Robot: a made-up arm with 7 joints. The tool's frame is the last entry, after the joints. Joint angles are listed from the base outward.
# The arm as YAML. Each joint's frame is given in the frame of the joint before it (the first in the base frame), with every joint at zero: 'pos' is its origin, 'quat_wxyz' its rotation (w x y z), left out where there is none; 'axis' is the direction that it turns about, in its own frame. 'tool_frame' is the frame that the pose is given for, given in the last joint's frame.
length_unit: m
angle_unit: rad
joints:
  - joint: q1
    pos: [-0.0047, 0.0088, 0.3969]
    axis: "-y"
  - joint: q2
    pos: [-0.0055, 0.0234, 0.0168]
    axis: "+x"
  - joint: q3
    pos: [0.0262, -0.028, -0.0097]
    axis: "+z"
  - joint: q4
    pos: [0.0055, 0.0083, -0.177]
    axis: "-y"
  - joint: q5
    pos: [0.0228, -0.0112, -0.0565]
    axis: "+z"
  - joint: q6
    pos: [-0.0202, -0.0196, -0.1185]
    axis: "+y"
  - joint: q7
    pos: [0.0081, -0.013, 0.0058]
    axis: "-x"
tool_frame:
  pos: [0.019, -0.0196, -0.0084]
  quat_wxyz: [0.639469, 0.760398, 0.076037, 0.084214]
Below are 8 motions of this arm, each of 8 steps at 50 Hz.
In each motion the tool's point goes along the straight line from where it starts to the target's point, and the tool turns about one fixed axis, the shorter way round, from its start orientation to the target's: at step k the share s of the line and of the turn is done. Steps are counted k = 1, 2, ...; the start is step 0. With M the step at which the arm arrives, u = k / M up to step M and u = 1 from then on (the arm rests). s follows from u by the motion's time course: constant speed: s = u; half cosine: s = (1 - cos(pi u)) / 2; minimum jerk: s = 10 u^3 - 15 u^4 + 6 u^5.
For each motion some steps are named. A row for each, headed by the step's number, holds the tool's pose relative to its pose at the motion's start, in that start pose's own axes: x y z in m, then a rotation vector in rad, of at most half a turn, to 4 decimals.
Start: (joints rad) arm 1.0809 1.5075 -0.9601 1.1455 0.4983 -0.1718 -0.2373
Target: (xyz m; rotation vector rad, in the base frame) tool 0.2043 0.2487 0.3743 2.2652 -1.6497 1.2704
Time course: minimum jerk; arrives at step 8
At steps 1, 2, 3, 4, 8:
1: -0.0003 0.0001 -0.0002 -0.0013 -0.0016 -0.0014
2: -0.0021 0.0009 -0.0015 -0.0085 -0.0103 -0.0090
3: -0.0055 0.0024 -0.0039 -0.0227 -0.0273 -0.0238
4: -0.0099 0.0043 -0.0070 -0.0413 -0.0496 -0.0433
8: -0.0198 0.0087 -0.0140 -0.0825 -0.0991 -0.0866

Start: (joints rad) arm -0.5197 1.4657 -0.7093 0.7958 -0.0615 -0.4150 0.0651
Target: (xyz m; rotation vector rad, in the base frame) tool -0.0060 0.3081 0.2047 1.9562 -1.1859 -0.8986
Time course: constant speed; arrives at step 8
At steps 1, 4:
1: -0.0010 -0.0002 -0.0012 0.0140 0.0012 -0.0060
4: -0.0039 -0.0007 -0.0047 0.0558 0.0047 -0.0242

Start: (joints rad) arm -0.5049 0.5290 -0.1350 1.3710 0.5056 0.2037 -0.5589
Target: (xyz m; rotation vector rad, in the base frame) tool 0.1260 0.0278 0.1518 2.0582 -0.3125 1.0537
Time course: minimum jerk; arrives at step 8
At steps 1, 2, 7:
1: 0.0006 0.0001 0.0003 -0.0003 0.0012 0.0015
2: 0.0036 0.0007 0.0017 -0.0021 0.0078 0.0098
7: 0.0342 0.0068 0.0161 -0.0195 0.0737 0.0932

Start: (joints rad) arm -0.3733 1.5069 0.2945 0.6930 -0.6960 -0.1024 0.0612
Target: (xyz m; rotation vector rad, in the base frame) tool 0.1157 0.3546 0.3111 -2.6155 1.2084 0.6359
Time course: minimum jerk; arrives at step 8
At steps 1, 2, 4, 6, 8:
1: 0.0000 -0.0001 -0.0001 0.0013 0.0000 0.0002
2: -0.0002 -0.0004 -0.0008 0.0086 -0.0003 0.0013
4: -0.0010 -0.0021 -0.0041 0.0414 -0.0013 0.0064
6: -0.0017 -0.0037 -0.0073 0.0743 -0.0023 0.0115
8: -0.0019 -0.0041 -0.0081 0.0829 -0.0025 0.0128

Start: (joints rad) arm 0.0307 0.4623 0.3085 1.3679 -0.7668 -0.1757 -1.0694
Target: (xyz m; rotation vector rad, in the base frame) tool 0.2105 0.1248 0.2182 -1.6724 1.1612 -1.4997
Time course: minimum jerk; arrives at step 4
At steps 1, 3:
1: 0.0000 0.0005 0.0000 -0.0002 -0.0021 -0.0038
3: -0.0002 0.0045 0.0003 -0.0016 -0.0183 -0.0328

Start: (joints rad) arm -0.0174 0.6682 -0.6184 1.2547 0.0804 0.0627 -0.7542
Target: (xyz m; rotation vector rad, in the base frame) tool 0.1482 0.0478 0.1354 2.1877 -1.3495 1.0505
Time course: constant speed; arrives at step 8
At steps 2, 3, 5, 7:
2: -0.0021 -0.0028 -0.0042 0.0253 -0.0143 0.0150
3: -0.0031 -0.0041 -0.0062 0.0379 -0.0214 0.0224
5: -0.0052 -0.0069 -0.0104 0.0632 -0.0357 0.0374
7: -0.0073 -0.0096 -0.0146 0.0885 -0.0500 0.0524

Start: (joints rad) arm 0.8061 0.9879 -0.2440 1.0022 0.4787 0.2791 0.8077
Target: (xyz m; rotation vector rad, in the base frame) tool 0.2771 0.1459 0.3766 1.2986 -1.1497 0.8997
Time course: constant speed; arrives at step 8
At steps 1, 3, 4, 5, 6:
1: -0.0007 -0.0014 0.0019 0.0034 0.0010 -0.0040
3: -0.0022 -0.0041 0.0058 0.0102 0.0029 -0.0120
4: -0.0029 -0.0055 0.0078 0.0136 0.0038 -0.0159
5: -0.0037 -0.0069 0.0097 0.0170 0.0048 -0.0199
6: -0.0044 -0.0083 0.0116 0.0204 0.0058 -0.0239

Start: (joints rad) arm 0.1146 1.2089 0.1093 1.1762 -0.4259 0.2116 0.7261
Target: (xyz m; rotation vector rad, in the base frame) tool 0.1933 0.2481 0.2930 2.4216 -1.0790 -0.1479
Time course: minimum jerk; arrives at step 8
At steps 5, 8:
5: -0.0083 -0.0002 -0.0046 0.0114 -0.0626 -0.0515
8: -0.0114 -0.0003 -0.0064 0.0158 -0.0863 -0.0711

